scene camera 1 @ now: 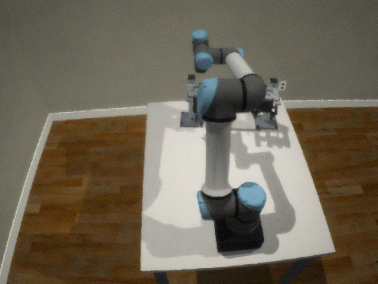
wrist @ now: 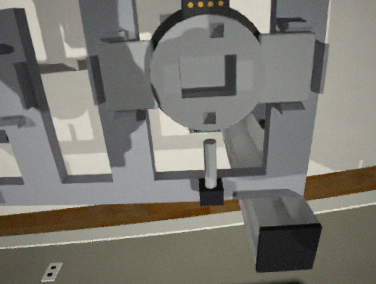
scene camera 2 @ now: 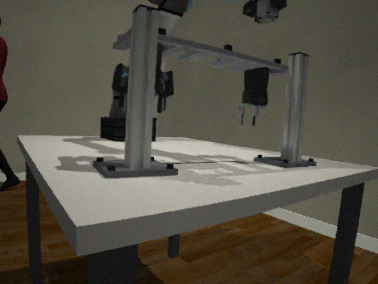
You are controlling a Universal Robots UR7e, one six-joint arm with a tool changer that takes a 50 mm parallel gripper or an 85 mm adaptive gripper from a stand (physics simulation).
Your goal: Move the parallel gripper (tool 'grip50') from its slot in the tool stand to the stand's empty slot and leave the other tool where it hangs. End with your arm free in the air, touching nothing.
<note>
In view: a parallel gripper [scene camera 2: 255, 80] and a tool stand [wrist: 268, 169].
</note>
